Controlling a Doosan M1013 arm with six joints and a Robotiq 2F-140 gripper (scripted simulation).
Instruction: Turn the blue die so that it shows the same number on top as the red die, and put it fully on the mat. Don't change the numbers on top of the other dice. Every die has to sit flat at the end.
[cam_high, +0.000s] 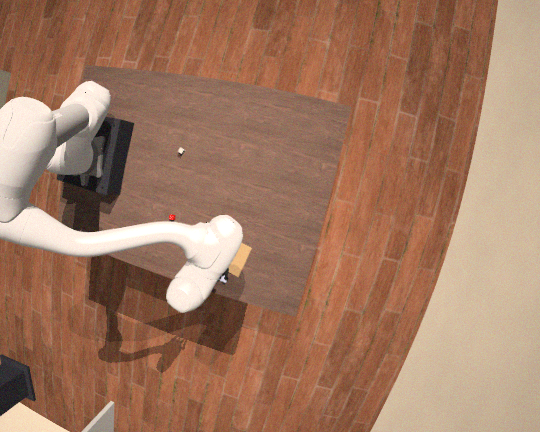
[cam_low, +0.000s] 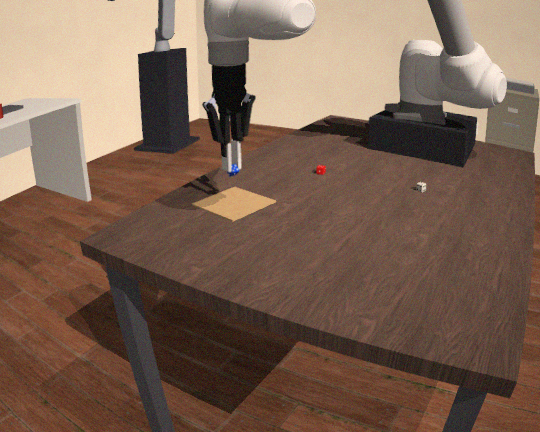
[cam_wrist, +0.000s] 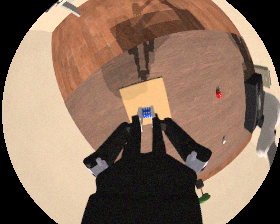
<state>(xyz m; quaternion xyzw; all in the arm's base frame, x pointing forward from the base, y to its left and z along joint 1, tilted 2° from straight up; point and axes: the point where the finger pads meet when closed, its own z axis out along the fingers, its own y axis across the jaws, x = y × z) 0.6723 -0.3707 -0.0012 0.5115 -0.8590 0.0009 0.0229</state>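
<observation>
Right now the blue die is 4 cm below my hand. The rest, counted from my hand: white die 42 cm to the left, 25 cm behind, 11 cm below; tan mat 12 cm below; red die 27 cm behind, 13 cm to the left, 11 cm below.
</observation>
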